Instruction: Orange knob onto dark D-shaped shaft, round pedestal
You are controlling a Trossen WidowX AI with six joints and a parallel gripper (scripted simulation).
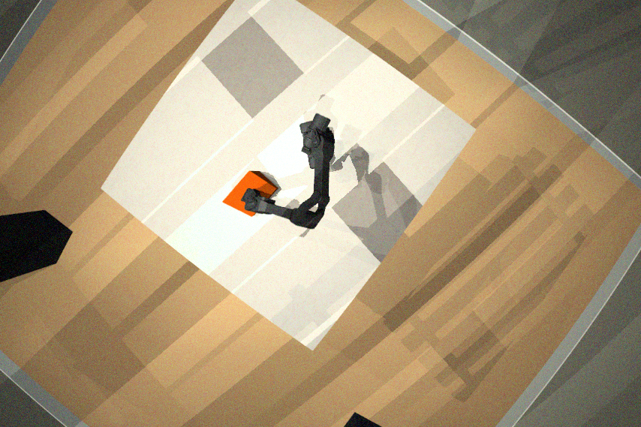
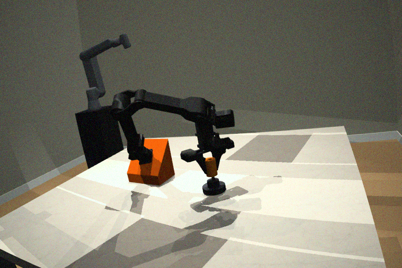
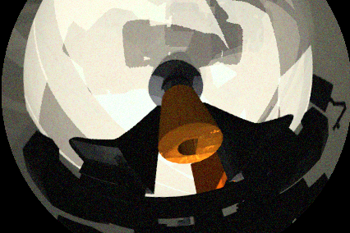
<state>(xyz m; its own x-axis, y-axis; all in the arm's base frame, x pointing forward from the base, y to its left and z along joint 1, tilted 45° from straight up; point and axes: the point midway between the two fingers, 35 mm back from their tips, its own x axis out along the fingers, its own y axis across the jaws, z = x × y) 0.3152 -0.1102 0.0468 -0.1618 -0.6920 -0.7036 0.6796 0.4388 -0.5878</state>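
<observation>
My gripper tip is now 20 mm below the orange knob. Also, from my gripper tip: round dark pedestal (40 mm below).
</observation>
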